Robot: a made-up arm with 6 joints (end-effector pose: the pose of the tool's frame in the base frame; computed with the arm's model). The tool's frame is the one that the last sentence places. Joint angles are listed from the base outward.
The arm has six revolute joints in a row. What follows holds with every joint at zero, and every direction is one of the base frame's.
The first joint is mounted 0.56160 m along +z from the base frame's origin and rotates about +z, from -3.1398 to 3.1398 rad.
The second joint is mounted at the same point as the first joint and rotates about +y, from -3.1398 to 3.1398 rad.
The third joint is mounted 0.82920 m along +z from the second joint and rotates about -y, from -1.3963 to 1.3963 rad.
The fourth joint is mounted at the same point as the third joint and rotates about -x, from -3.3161 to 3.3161 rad.
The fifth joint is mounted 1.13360 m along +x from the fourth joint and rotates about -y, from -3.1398 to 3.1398 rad.
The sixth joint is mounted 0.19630 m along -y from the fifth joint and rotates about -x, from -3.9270 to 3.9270 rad.
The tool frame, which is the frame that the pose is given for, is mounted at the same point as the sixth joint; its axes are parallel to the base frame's.
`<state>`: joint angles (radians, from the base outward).
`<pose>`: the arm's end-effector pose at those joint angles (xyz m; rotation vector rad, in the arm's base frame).
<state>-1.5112 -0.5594 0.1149 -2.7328 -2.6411 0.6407</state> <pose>0.2092 -0.4826 1.9112 -0.4078 -0.0600 1.4486</pose>
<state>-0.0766 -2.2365 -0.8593 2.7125 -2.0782 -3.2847</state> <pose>-0.4990 0.2173 1.1776 -0.4308 2.7735 -0.0070</pose>
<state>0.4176 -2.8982 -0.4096 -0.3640 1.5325 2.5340</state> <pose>-0.8925 -0.5967 0.5011 1.4255 -0.6865 -2.2397</pose>
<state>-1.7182 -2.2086 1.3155 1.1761 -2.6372 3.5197</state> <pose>0.1677 1.6434 -0.5234 -1.4874 2.2062 -1.6618</pose>
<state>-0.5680 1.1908 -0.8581 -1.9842 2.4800 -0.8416</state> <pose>0.1173 0.0187 -0.0546 -0.8680 -0.6674 -1.7118</pose>
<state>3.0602 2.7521 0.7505 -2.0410 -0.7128 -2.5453</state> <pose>0.3093 -0.1145 -1.1624 0.8105 0.6734 -1.4856</pose>
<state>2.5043 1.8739 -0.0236 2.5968 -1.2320 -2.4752</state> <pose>-0.5210 0.1768 -0.7922 -1.1532 -0.4037 1.9359</pose>
